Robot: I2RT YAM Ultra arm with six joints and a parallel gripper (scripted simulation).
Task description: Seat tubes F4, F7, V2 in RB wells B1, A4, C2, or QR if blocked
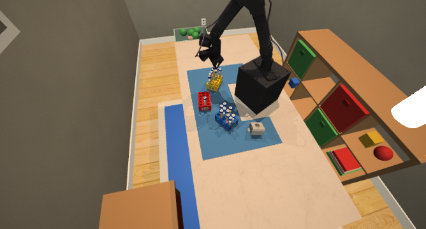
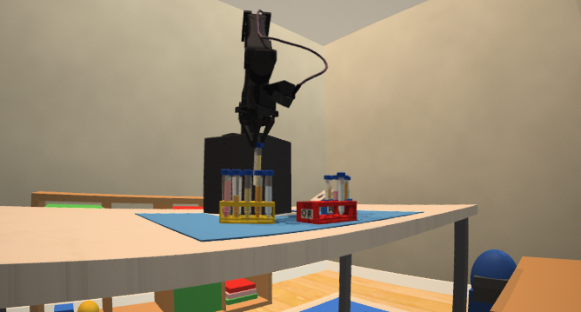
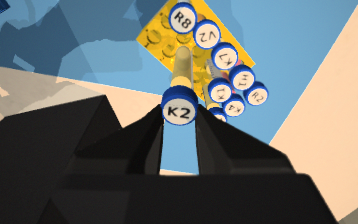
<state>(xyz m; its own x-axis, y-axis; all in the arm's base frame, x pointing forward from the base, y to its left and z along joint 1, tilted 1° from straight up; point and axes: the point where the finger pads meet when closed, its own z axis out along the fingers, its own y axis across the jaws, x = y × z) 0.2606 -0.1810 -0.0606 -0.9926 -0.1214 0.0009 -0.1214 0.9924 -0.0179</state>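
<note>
The tube lies 1 cm ahead of my hand and 6 cm below it. Round my hand: red rack: 12 cm ahead, 13 cm to the left, 17 cm below; then tube R8: 5 cm ahead, 13 cm below; then rack RB: 2 cm to the right, 17 cm below.
</note>
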